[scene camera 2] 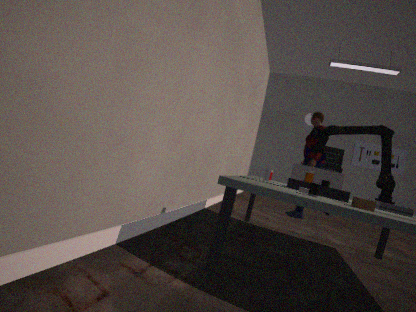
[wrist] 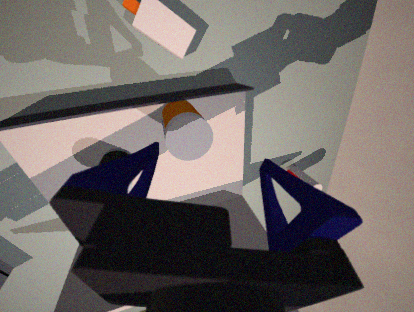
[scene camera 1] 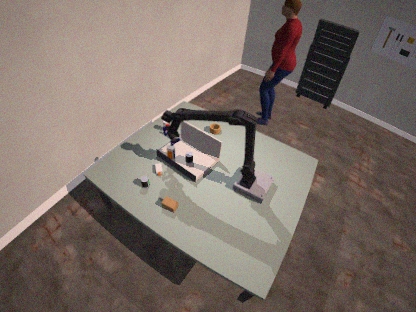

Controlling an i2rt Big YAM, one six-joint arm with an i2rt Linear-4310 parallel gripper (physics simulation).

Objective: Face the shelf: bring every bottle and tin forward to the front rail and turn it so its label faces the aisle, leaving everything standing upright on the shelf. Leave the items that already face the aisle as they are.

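Places are measured from the arm's base along level axes (x ahead, y left, z up), in centimetres.
Pixels of known places: gripper, fingertip midpoint: [scene camera 2: 311, 161] [wrist: 212, 156] [scene camera 1: 168, 140]; arm's base, origin of the base link: [scene camera 2: 384, 202] [scene camera 1: 247, 181].
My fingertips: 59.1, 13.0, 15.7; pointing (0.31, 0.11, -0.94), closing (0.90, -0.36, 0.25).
Note:
For each thing: its top centre in the pictures, then the offset to it from my fingertips, as dx, dy, dz. "*": a spot on its surface instead.
- low tray with a dark front rail, surface spot: [wrist: 125, 103] * -8.5, +3.4, -16.9
- orange bottle with a grey top, middle of its top: [wrist: 190, 139] [scene camera 1: 170, 147] [scene camera 2: 310, 170] -1.0, -0.9, -6.3
- black tin with a grey top, middle of its top: [wrist: 111, 184] [scene camera 1: 189, 154] [scene camera 2: 326, 180] -14.0, -6.1, -10.2
- red-and-white bottle, middle of its top: [wrist: 313, 192] [scene camera 2: 269, 169] +27.2, -28.4, -11.4
- white box with an orange end, middle of its top: [wrist: 159, 22] [scene camera 1: 158, 168] +0.1, +12.6, -18.2
- dark tin, middle of its top: [scene camera 1: 144, 178] -0.8, +28.4, -14.0
- orange block, middle of its top: [scene camera 2: 364, 199] [scene camera 1: 169, 202] -25.6, +31.8, -16.0
- orange ring, middle of its top: [scene camera 1: 215, 126] -8.7, -53.2, -16.0
The shelf [scene camera 1: 204, 169] is a low tray with a dark front rail [scene camera 1: 180, 168] [wrist: 125, 103] and an upright grey back panel [scene camera 1: 200, 140] [scene camera 2: 300, 172]. An orange bottle with a grey top [scene camera 1: 171, 152] [scene camera 2: 309, 177] [wrist: 181, 111] stands upright close to the front rail. A black tin with a grey top [scene camera 1: 189, 158] [scene camera 2: 325, 183] [wrist: 115, 156] stands farther from the rail; in the wrist view the left finger partly hides it. I cannot make out their labels. My gripper [scene camera 1: 170, 136] [wrist: 212, 156] is open and empty, above the shelf's wall-side end.
A red-and-white bottle [scene camera 2: 271, 175] [wrist: 306, 177] is beyond the shelf's end. A white box with an orange end [scene camera 1: 158, 168] [wrist: 165, 27], a dark tin [scene camera 1: 145, 181] and an orange block [scene camera 1: 170, 204] lie in front. An orange ring [scene camera 1: 215, 130] is behind. A person [scene camera 1: 286, 47] stands beyond the table.

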